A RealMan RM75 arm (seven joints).
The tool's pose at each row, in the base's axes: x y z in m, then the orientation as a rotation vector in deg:
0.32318, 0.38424, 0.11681, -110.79, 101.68, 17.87
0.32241, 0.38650, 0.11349, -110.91, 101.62, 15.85
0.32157, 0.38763, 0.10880, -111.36, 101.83, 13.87
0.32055, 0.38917, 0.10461, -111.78, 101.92, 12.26
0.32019, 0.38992, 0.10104, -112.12, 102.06, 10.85
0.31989, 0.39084, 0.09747, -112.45, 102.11, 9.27
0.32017, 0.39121, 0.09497, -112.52, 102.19, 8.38
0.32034, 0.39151, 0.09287, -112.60, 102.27, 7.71
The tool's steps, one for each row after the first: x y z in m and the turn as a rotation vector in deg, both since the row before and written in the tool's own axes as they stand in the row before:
-0.00045, 0.00135, 0.00383, 1.04, 0.95, -0.47
0.00109, 0.00182, 0.00441, 0.71, 1.25, -0.44
0.00037, 0.00193, 0.00414, 0.56, 1.01, -0.43
0.00081, 0.00120, 0.00337, 0.48, 0.91, -0.32
0.00061, 0.00117, 0.00345, 0.59, 0.95, -0.40
0.00070, 0.00039, 0.00241, 0.38, 0.51, -0.15
0.00057, 0.00040, 0.00201, 0.26, 0.41, -0.11

